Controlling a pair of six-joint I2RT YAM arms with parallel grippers.
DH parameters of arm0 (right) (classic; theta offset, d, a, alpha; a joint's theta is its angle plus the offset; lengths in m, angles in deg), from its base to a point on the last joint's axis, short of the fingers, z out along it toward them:
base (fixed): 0 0 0 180
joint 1: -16.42 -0.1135 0.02 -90
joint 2: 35.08 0 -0.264 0
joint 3: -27.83 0 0.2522 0
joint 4: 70.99 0 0.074 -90
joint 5: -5.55 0 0 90
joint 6: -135.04 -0.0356 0 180
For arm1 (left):
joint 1: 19.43 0.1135 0.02 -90
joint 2: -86.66 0 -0.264 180
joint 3: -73.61 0 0.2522 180
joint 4: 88.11 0 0.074 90
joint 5: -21.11 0 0 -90
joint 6: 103.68 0.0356 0 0
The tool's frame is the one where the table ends.
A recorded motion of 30 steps. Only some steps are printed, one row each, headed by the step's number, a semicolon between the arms.
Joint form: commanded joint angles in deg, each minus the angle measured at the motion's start. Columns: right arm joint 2, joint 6, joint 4, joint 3, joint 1, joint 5; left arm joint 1, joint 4, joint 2, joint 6, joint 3, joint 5.
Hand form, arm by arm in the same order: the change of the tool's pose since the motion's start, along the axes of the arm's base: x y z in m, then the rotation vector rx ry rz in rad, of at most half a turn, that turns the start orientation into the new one. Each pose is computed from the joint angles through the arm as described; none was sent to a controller.
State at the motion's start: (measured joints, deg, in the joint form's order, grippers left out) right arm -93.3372 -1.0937 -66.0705 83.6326 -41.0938 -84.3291; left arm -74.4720 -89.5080 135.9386 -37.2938 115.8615 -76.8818
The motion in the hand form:
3: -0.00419 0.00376 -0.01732 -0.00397 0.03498 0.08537; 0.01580 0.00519 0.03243 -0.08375 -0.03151 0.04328
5: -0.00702 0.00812 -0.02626 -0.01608 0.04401 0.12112; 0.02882 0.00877 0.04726 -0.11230 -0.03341 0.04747
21: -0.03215 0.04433 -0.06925 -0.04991 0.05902 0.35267; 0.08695 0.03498 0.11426 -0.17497 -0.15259 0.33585
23: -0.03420 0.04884 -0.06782 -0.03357 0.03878 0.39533; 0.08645 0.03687 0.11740 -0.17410 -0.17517 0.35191
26: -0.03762 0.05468 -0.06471 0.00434 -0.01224 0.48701; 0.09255 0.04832 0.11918 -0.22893 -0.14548 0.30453
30: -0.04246 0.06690 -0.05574 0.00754 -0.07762 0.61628; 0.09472 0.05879 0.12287 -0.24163 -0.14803 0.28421
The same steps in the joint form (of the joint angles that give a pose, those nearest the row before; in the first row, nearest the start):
3: -0.57 -1.71 2.54 -3.17 -0.70 4.14; 4.68 -0.55 0.86 -1.37 5.44 -2.28
5: -1.46 -1.80 3.88 -4.44 -1.64 5.26; 8.51 -0.42 2.47 -2.39 8.70 -5.87
21: -10.57 -1.76 15.55 -8.91 -9.57 10.63; 22.34 0.68 10.07 -1.23 24.14 -2.97
23: -11.70 -1.34 17.63 -8.51 -10.09 12.54; 22.55 0.49 9.81 -0.32 24.42 -2.26
26: -13.42 -0.33 22.16 -8.15 -10.62 17.29; 26.55 -1.70 9.85 -4.67 24.10 -8.74
30: -15.66 2.37 22.57 -5.02 -11.67 23.82; 29.59 -1.98 9.38 -5.88 24.35 -12.82

